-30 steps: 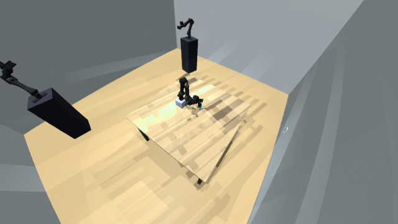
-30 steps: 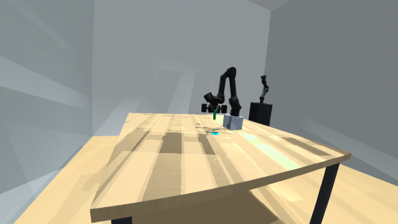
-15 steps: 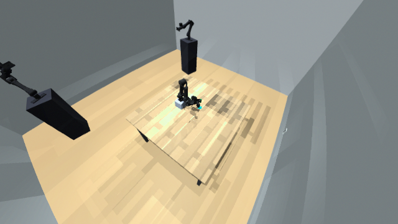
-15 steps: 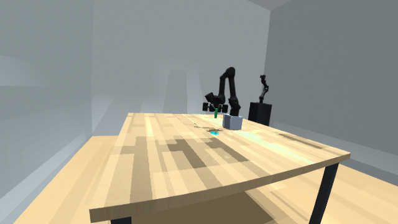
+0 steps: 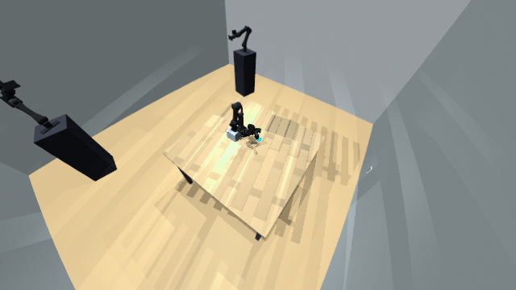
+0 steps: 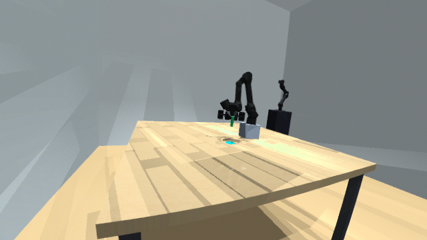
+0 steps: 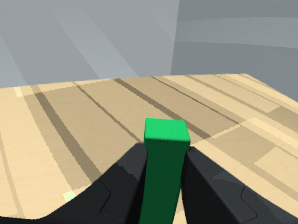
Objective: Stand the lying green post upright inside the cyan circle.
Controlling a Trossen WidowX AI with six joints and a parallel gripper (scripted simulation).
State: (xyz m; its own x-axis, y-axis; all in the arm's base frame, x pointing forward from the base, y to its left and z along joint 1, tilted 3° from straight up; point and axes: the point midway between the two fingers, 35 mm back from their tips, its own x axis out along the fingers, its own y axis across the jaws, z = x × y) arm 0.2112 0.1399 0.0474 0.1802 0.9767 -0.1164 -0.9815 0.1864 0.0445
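The cyan circle is 160 mm below my gripper tip. From my gripper tip the other things lie so: green post: 20 mm below.
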